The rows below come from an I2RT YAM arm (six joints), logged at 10 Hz.
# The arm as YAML. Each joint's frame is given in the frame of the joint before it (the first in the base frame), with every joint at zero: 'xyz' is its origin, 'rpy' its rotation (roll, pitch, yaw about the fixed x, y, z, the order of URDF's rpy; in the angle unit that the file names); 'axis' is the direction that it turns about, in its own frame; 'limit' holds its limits. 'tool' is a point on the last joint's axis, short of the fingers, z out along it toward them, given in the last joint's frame.
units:
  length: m
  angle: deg
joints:
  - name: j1
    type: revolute
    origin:
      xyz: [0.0, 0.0, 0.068]
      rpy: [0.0, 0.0, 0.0]
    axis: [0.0, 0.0, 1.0]
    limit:
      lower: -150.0
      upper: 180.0
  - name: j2
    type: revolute
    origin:
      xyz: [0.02, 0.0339, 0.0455]
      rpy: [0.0, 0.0, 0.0]
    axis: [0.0, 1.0, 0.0]
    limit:
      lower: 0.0
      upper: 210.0
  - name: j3
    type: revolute
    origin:
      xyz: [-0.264, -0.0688, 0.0]
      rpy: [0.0, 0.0, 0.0]
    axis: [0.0, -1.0, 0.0]
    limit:
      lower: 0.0
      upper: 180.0
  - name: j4
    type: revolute
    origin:
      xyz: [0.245, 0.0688, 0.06]
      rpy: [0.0, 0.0, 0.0]
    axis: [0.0, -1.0, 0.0]
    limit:
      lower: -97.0
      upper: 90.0
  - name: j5
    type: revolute
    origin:
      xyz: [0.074, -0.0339, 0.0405]
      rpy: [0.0, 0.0, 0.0]
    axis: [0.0, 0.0, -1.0]
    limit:
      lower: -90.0
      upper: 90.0
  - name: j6
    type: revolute
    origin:
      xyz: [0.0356, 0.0, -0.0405]
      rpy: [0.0, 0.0, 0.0]
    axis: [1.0, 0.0, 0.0]
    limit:
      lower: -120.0
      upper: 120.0
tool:
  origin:
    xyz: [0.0, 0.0, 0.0]
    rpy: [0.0, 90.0, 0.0]
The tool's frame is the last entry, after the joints.
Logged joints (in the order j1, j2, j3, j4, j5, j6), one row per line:
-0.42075 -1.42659 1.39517 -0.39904 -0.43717 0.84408
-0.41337 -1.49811 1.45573 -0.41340 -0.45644 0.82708
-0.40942 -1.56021 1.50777 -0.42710 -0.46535 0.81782
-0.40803 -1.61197 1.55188 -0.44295 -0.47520 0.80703
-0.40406 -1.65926 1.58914 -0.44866 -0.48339 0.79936
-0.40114 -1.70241 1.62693 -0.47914 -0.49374 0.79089
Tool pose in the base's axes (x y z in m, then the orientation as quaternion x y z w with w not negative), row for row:
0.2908 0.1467 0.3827 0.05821 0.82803 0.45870 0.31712
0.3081 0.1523 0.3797 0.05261 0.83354 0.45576 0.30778
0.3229 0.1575 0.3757 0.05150 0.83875 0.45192 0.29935
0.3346 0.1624 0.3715 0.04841 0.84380 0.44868 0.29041
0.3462 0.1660 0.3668 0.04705 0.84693 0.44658 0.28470
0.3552 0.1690 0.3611 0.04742 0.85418 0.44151 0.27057
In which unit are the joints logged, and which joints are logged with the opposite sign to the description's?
The joints are logged in radians. Opposite sign: j1, j2.
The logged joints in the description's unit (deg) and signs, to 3 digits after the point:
24.107 81.738 79.937 -22.863 -25.048 48.362
23.684 85.835 83.407 -23.686 -26.152 47.388
23.458 89.393 86.389 -24.471 -26.663 46.858
23.378 92.359 88.916 -25.379 -27.227 46.239
23.151 95.069 91.051 -25.706 -27.696 45.800
22.984 97.541 93.216 -27.453 -28.289 45.315

